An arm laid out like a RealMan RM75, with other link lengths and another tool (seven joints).
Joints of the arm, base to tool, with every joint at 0 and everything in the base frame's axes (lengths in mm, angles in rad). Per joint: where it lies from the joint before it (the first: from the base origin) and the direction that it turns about. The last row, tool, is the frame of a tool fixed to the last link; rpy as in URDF.
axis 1: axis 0 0 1 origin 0.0 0.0 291.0
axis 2: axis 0 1 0 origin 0.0 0.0 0.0
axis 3: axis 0 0 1 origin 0.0 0.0 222.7
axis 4: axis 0 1 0 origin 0.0 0.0 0.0
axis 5: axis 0 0 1 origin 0.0 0.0 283.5
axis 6: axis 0 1 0 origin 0.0 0.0 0.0
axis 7: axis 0 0 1 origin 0.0 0.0 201.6
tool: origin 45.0 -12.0 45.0 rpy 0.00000 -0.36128 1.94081
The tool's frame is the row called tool.
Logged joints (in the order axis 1, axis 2, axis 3, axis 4, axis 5, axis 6, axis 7), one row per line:
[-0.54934 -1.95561 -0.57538 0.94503 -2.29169 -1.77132 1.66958]
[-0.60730 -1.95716 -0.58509 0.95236 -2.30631 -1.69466 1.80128]
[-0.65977 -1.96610 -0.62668 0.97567 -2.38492 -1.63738 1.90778]
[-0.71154 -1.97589 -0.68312 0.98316 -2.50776 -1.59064 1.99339]
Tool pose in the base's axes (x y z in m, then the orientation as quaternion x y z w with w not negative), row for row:
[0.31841 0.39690 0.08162 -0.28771 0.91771 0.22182 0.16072]
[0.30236 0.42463 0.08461 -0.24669 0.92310 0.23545 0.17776]
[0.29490 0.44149 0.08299 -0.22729 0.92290 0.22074 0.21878]
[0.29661 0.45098 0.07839 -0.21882 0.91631 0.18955 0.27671]
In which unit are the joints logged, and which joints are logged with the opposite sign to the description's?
The joints are logged in radians. Opposite sign: axis 1, axis 2, axis 4.
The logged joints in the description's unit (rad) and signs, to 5 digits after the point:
[0.54934 1.95561 -0.57538 -0.94503 -2.29169 -1.77132 1.66958]
[0.60730 1.95716 -0.58509 -0.95236 -2.30631 -1.69466 1.80128]
[0.65977 1.96610 -0.62668 -0.97567 -2.38492 -1.63738 1.90778]
[0.71154 1.97589 -0.68312 -0.98316 -2.50776 -1.59064 1.99339]

